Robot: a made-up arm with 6 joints. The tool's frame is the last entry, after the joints. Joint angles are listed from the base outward.
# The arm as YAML. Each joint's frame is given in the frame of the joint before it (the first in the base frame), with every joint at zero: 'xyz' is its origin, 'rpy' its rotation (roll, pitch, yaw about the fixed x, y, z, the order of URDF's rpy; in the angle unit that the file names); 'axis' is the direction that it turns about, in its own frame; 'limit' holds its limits. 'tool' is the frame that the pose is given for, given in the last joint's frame.
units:
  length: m
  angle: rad
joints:
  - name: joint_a
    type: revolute
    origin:
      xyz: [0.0, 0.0, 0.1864]
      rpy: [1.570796, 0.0, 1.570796]
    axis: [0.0, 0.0, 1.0]
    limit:
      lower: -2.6
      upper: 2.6
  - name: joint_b
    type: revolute
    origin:
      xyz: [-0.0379, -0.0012, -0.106]
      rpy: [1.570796, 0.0, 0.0]
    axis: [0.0, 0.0, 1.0]
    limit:
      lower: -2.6
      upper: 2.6
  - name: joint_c
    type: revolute
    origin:
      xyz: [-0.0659, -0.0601, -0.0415]
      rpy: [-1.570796, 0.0, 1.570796]
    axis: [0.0, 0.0, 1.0]
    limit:
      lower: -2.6
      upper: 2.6
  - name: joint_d
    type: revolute
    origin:
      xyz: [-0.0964, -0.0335, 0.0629]
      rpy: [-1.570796, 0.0, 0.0]
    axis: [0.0, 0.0, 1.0]
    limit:
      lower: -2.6
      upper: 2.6
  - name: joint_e
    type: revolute
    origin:
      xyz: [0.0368, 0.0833, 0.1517]
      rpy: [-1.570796, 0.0, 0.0]
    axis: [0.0, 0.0, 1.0]
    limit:
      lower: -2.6
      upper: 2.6
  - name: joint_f
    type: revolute
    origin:
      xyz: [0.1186, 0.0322, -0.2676]
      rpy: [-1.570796, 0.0, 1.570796]
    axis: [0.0, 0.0, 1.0]
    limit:
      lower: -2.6
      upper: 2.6
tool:
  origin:
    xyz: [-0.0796, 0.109, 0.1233]
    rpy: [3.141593, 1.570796, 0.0]
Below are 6 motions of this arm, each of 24 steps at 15 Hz.
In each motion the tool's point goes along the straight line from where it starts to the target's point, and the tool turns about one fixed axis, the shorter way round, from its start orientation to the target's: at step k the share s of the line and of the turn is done. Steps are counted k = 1, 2, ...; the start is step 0. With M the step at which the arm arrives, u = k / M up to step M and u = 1 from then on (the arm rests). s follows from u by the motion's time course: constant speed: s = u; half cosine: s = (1 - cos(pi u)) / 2; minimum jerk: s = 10 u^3 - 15 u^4 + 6 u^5.
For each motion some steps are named. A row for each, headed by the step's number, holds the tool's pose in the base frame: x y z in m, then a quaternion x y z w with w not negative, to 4 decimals.
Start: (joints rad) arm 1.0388 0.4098 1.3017 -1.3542 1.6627 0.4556
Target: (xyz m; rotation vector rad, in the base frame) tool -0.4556 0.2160 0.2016 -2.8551 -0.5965 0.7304
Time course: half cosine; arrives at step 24
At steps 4, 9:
4: -0.4591 0.0970 -0.0938 0.8442 0.1555 -0.1561 0.4886
9: -0.4582 0.1278 -0.0173 0.9008 0.1724 -0.1849 0.3532

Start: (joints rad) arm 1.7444 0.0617 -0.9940 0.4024 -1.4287 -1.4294
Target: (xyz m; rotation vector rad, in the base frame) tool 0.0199 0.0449 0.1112 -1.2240 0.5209 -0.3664
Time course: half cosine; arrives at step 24
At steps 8, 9, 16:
8: -0.0079 0.0915 -0.0962 -0.8996 0.2377 -0.0509 0.3629
9: -0.0057 0.0878 -0.0800 -0.8820 0.2405 -0.0611 0.4005
16: 0.0106 0.0604 0.0421 -0.7008 0.2476 -0.1336 0.6555

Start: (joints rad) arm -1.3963 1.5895 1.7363 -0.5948 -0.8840 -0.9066
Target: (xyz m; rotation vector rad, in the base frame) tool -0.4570 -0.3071 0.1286 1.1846 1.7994 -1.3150
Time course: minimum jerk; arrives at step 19
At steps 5, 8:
5: -0.5319 -0.1726 0.0953 0.5415 0.6370 -0.5202 0.1743
8: -0.5118 -0.2087 0.1042 0.5176 0.6501 -0.5152 0.2097

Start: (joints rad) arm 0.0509 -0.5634 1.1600 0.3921 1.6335 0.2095
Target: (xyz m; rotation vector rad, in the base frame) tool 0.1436 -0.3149 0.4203 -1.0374 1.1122 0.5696
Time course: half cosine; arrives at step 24
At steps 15, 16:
15: 0.0899 -0.3423 0.3988 -0.4279 0.3904 0.2799 0.7656
16: 0.1001 -0.3371 0.4029 -0.4353 0.4113 0.2755 0.7520

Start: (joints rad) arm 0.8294 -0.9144 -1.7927 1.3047 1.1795 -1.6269
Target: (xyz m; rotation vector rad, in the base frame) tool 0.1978 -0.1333 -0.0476 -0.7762 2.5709 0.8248
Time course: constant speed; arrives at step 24
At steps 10, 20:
10: 0.1478 -0.1059 -0.0502 -0.2575 0.9274 0.2369 0.1326
20: 0.1835 -0.1255 -0.0484 -0.2683 0.9101 0.2746 0.1561

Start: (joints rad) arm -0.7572 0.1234 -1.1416 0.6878 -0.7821 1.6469
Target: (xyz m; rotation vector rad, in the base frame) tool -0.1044 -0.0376 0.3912 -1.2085 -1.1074 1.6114
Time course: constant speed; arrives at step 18
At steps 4, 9, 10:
4: -0.0721 -0.0733 0.4561 -0.7433 -0.0448 0.3093 0.5915
9: -0.0836 -0.0605 0.4329 -0.6774 -0.1960 0.4481 0.5494
10: -0.0859 -0.0580 0.4283 -0.6602 -0.2253 0.4735 0.5378

